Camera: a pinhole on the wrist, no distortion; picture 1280 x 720 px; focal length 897.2 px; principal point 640.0 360.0 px. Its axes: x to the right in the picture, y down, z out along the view. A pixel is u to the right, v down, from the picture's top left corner.
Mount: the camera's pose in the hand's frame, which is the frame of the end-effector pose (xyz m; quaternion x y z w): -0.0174 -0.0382 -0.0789 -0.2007 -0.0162 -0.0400 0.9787
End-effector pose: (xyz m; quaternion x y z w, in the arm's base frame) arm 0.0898 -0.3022 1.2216 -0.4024 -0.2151 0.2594 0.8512
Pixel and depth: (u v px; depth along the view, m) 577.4 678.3 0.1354
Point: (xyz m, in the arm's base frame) 0.0394 -0.2700 1.1853
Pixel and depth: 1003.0 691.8 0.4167
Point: -0.0020 0.0769 1.1900
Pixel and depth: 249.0 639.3 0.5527
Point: -0.4010 -0.0640 1.1039
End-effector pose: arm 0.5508 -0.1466 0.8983 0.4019 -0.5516 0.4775 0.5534
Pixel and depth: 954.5 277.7 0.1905
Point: 0.5082 -0.2424 0.9487
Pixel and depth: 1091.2 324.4 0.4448
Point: 0.3574 -0.4442 1.1094
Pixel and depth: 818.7 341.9 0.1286
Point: 0.5330 -0.1846 0.9063
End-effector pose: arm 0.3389 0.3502 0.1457 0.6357 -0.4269 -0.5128 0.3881
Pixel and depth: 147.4 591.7 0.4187
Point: 0.0288 0.4845 0.4060
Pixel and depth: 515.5 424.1 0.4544
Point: -0.0133 0.3533 0.2802
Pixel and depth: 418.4 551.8 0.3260
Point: 0.1188 0.3773 0.2929
